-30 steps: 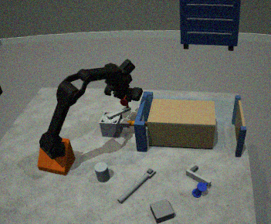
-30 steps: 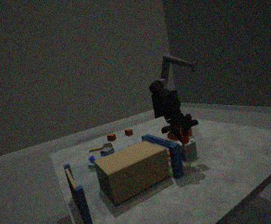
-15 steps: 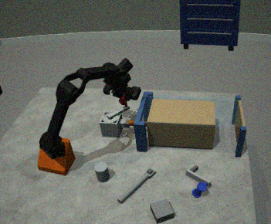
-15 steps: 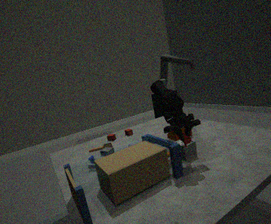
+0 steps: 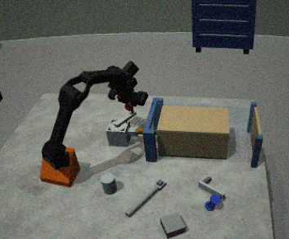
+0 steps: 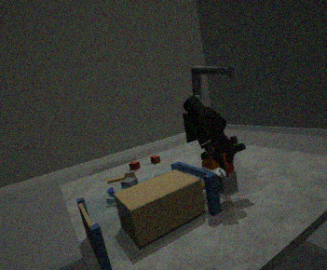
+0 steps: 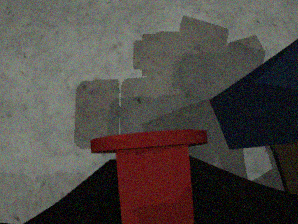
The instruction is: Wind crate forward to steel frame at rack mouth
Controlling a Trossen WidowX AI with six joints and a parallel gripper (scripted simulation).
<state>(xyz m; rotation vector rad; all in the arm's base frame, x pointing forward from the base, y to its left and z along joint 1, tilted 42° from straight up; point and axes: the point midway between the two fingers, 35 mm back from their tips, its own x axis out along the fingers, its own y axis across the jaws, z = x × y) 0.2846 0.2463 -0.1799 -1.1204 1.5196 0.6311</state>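
My gripper tip is 3 cm past the winch handle with red knob, 4 cm to the left of it and 3 cm above it. Also, from my gripper tip: red handle (1 cm behind, 2 cm to the right); blue knob (33 cm ahead, 49 cm to the right, 10 cm below); grey winch (9 cm behind, 10 cm to the right, 10 cm below).
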